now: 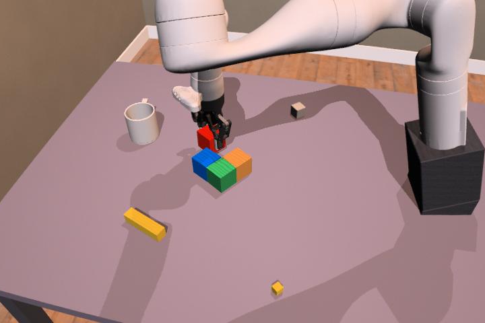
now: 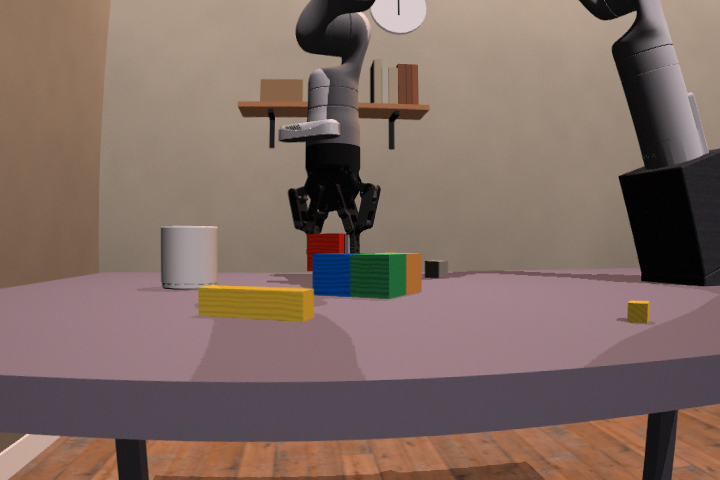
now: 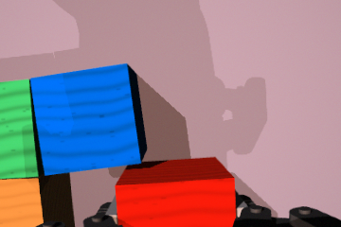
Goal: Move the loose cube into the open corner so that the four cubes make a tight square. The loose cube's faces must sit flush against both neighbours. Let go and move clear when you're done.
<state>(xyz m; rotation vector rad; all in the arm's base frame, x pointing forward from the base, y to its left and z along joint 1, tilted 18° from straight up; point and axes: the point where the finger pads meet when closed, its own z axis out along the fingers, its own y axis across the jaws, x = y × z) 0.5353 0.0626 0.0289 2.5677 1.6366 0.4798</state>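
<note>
My hand is 20 mm past the blue cube, 60 mm to the right of it and 30 mm above it. From my hand the other things lie so: orange cube (90 mm behind, 40 mm to the left, 30 mm below); green cube (70 mm behind, 80 mm to the left, 30 mm below); red cube (right at my hand).
</note>
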